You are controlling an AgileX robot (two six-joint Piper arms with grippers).
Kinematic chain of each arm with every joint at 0, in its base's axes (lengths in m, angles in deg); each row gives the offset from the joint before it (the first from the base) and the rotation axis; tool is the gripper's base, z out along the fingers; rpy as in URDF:
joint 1: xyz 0 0 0.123 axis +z
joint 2: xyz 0 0 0 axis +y
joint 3: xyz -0.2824 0 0.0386 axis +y
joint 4: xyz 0.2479 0 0.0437 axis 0.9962 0 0.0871
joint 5: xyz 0 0 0 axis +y
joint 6: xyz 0.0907 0 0.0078 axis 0.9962 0 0.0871
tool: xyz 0 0 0 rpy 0 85 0
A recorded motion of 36 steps. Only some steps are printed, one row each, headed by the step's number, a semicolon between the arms.
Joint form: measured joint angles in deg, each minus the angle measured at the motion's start. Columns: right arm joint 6, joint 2, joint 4, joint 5, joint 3, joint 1; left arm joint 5, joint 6, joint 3, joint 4, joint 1, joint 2.
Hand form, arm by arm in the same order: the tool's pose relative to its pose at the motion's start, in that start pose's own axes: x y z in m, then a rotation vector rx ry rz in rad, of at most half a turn. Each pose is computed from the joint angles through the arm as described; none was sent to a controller.
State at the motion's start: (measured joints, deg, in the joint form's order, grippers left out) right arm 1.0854 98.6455 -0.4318 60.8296 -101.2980 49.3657; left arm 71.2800 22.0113 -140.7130 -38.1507 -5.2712 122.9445
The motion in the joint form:
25: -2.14 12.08 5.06 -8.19 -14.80 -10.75; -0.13 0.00 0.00 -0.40 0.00 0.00
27: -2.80 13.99 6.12 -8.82 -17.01 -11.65; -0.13 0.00 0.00 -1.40 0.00 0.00
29: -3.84 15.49 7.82 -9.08 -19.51 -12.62; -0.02 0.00 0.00 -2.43 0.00 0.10
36: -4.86 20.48 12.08 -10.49 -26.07 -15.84; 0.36 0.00 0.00 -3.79 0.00 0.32
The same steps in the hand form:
25: -0.0484 -0.0759 0.0352 0.0516 -0.1965 0.1487; -0.0004 -0.0005 0.0000 0.0053 -0.0046 -0.0022
27: -0.0533 -0.0832 0.0416 0.0492 -0.2146 0.1578; -0.0010 -0.0019 0.0000 0.0206 -0.0108 -0.0079
29: -0.0589 -0.0900 0.0431 0.0393 -0.2399 0.1656; -0.0011 -0.0029 0.0007 0.0373 -0.0140 -0.0147
36: -0.0702 -0.1160 0.0551 0.0236 -0.3038 0.2225; -0.0007 -0.0039 0.0022 0.0610 -0.0133 -0.0244

